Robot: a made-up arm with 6 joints.
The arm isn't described. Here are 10 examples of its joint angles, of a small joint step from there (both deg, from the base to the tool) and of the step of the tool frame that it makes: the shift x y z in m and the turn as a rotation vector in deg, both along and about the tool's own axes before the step.
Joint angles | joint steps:
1: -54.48 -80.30 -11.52 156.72 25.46 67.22 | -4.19 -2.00 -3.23 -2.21 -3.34 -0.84
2: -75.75 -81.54 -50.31 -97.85 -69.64 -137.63 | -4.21 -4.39 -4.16 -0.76 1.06 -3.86
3: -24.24 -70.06 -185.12 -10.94 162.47 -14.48 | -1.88 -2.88 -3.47 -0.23 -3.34 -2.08
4: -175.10 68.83 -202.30 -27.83 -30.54 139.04 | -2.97 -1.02 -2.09 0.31 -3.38 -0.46
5: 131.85 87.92 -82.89 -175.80 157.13 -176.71 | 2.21 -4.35 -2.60 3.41 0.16 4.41
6: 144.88 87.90 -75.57 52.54 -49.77 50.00 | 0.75 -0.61 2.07 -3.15 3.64 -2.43
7: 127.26 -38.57 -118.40 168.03 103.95 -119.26 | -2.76 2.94 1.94 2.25 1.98 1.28
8: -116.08 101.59 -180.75 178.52 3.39 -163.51 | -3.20 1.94 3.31 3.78 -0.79 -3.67
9: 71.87 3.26 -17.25 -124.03 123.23 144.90 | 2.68 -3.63 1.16 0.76 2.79 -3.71
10: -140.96 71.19 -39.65 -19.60 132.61 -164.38 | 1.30 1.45 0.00 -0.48 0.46 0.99
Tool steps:
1: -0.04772 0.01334 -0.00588 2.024 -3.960 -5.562
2: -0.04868 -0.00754 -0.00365 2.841 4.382 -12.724
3: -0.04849 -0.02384 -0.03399 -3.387 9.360 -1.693
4: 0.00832 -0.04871 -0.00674 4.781 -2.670 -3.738
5: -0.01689 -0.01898 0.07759 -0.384 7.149 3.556
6: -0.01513 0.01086 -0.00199 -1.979 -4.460 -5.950
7: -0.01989 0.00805 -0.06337 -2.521 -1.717 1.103
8: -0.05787 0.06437 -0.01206 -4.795 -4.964 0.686
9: 0.03184 0.00692 0.00451 -2.057 2.922 -0.658
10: -0.00453 0.00316 -0.00015 1.579 1.687 2.182
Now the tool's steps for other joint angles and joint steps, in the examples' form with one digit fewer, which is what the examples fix.
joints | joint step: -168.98 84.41 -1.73 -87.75 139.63 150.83 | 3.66 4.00 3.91 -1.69 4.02 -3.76
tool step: -0.0111 0.0259 0.0051 2.21 10.51 -7.11
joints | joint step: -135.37 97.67 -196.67 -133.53 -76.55 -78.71 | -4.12 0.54 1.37 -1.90 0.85 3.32
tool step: 0.0539 -0.0237 -0.0253 3.13 2.79 6.82
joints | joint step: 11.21 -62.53 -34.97 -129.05 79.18 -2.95 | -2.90 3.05 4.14 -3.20 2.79 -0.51
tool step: 0.0301 -0.0511 -0.0166 -2.12 -0.42 -8.31
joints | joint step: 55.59 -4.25 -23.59 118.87 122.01 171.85 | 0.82 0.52 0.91 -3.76 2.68 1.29
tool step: 0.0060 -0.0244 0.0017 2.62 2.73 4.96
